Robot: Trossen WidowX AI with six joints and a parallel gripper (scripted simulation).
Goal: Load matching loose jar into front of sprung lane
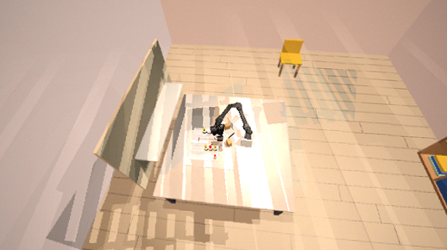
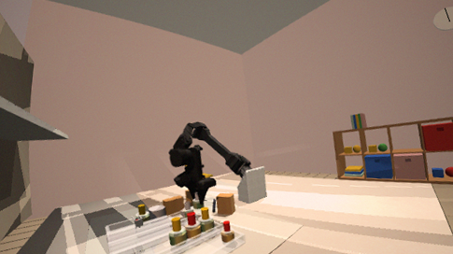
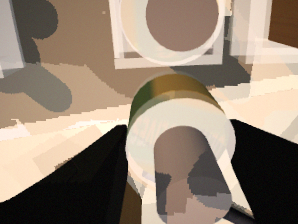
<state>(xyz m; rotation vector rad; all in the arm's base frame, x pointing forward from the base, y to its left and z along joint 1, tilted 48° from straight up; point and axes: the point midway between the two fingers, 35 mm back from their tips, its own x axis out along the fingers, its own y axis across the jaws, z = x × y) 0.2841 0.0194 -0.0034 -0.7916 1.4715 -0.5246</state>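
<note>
My gripper tip is 90 mm past the dark stick, 50 mm to the left of it and 50 mm above it. From my gripper tip the other things lie so: clear rack (190 mm ahead, 60 mm to the left, 30 mm below).
</note>
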